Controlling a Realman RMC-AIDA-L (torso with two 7-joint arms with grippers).
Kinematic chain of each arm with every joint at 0, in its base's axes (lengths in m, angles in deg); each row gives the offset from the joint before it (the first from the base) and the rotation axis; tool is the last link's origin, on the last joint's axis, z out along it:
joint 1: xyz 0 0 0.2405 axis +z
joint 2: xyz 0 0 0 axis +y
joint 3: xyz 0 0 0.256 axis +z
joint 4: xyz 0 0 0 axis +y
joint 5: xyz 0 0 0.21 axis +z
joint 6: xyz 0 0 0 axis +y
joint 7: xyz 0 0 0.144 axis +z
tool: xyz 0 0 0
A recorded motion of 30 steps. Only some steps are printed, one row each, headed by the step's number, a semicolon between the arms.
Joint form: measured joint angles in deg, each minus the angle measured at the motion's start. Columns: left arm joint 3, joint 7, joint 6, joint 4, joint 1, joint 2, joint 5; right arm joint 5, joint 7, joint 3, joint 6, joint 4, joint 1, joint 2.
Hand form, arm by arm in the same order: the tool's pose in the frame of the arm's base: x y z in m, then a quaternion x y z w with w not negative. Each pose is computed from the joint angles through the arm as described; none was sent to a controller.
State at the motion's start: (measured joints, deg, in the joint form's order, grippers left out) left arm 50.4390 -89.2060 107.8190 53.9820 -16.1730 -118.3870 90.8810; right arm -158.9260 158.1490 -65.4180 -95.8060 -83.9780 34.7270 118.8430
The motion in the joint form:
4: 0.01 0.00 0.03 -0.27 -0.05 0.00 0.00; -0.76 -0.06 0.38 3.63 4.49 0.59 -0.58
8: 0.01 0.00 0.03 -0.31 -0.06 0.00 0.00; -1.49 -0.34 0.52 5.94 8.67 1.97 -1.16
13: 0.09 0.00 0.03 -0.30 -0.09 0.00 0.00; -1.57 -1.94 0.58 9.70 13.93 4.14 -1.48
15: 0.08 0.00 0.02 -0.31 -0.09 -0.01 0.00; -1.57 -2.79 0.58 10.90 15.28 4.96 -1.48
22: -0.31 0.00 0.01 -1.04 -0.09 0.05 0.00; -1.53 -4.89 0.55 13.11 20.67 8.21 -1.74
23: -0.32 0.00 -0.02 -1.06 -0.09 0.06 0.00; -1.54 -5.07 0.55 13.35 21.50 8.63 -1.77
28: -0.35 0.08 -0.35 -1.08 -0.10 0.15 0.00; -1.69 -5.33 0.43 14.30 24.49 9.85 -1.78
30: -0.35 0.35 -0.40 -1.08 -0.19 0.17 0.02; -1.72 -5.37 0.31 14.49 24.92 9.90 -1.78
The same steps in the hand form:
4: -0.2380 0.2665 0.0525 -0.90662 -0.17932 -0.37825 0.05302; 0.2128 0.3727 0.0645 -0.81630 0.47685 -0.15474 0.28692
8: -0.2380 0.2665 0.0525 -0.90654 -0.17954 -0.37837 0.05288; 0.2195 0.3801 0.0606 -0.81274 0.47973 -0.16225 0.28808
13: -0.2377 0.2666 0.0522 -0.90676 -0.17914 -0.37811 0.05218; 0.2219 0.3915 0.0519 -0.81925 0.46875 -0.16392 0.28677
15: -0.2377 0.2666 0.0522 -0.90669 -0.17927 -0.37822 0.05227; 0.2203 0.3956 0.0491 -0.82408 0.46020 -0.16346 0.28706
22: -0.2398 0.2663 0.0521 -0.90426 -0.18500 -0.38107 0.05363; 0.2156 0.4058 0.0381 -0.83627 0.44216 -0.17202 0.27487
23: -0.2399 0.2664 0.0522 -0.90420 -0.18524 -0.38104 0.05392; 0.2155 0.4067 0.0363 -0.83717 0.44127 -0.17378 0.27244
28: -0.2405 0.2673 0.0526 -0.90437 -0.18568 -0.37994 0.05727; 0.2170 0.4086 0.0291 -0.83802 0.44193 -0.18084 0.26405
30: -0.2403 0.2678 0.0527 -0.90504 -0.18304 -0.37948 0.05828; 0.2180 0.4084 0.0279 -0.83788 0.44216 -0.18259 0.26288

